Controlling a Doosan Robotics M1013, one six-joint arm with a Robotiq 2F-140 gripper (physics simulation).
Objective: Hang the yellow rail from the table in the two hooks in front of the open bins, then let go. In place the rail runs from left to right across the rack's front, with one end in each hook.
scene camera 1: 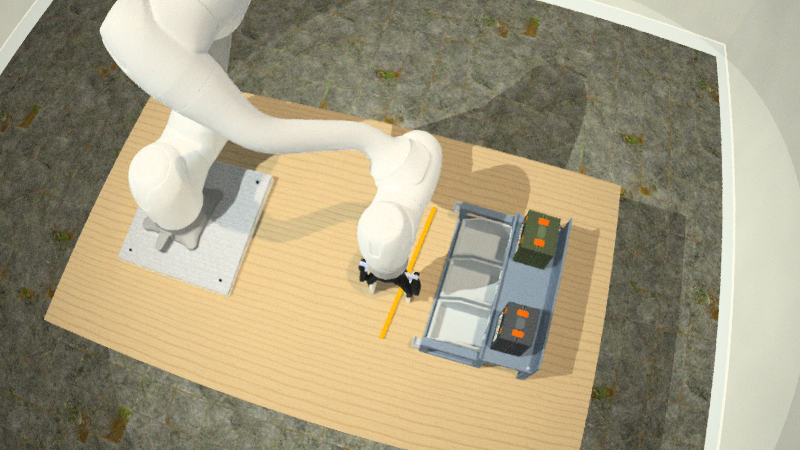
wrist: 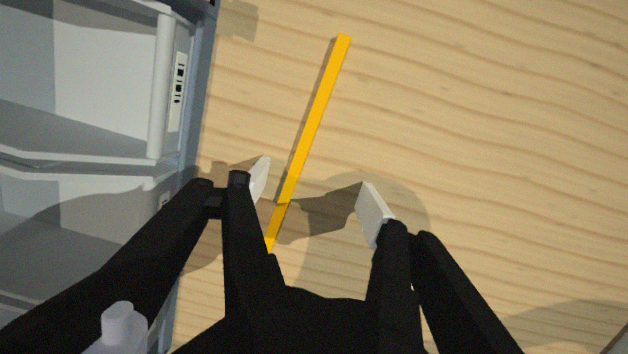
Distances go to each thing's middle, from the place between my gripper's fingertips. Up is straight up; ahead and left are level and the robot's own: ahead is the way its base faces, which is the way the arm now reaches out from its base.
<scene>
Now: hand 70 mm to the right of the yellow rail (wrist: 342,42) and 20 mm short of it. The rest, counted from my hand: dark grey case (scene camera 1: 516,325): 300 mm ahead, 160 mm above, 30 mm to the right.
</scene>
